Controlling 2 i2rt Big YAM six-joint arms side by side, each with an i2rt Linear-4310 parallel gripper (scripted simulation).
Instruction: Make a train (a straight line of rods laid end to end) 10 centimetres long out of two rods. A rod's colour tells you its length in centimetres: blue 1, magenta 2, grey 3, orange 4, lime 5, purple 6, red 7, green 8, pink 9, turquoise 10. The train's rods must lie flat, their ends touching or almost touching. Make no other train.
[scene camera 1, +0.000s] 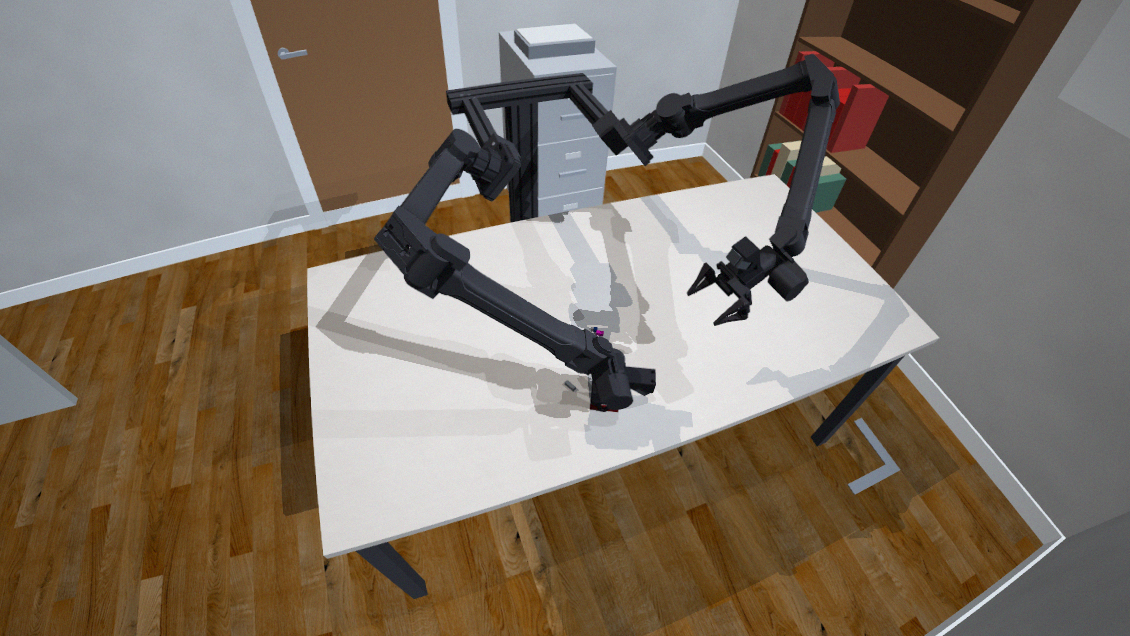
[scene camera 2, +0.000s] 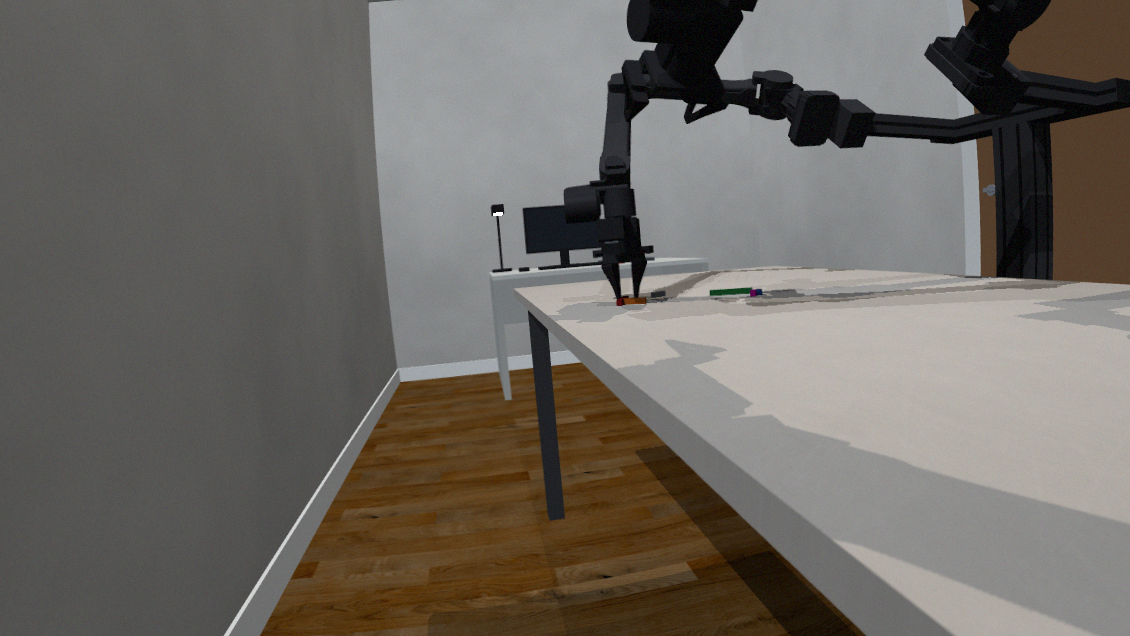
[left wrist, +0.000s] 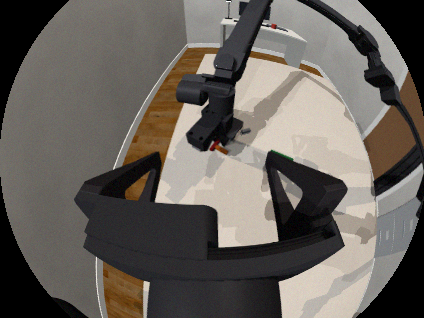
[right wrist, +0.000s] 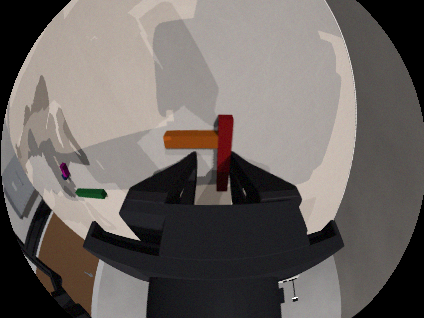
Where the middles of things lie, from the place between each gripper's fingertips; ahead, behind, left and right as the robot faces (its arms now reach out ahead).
Labels:
Right now my right hand is 1 cm short of the red rod (right wrist: 224, 146). The rest, counted from my right hand: orange rod (right wrist: 183, 138): 3 cm to the left.
I see my left gripper (scene camera 2: 656, 119) 2 cm past the orange rod, 19 cm to the left of it and 28 cm above it. Round my left hand: red rod (21 cm to the right, 28 cm below).

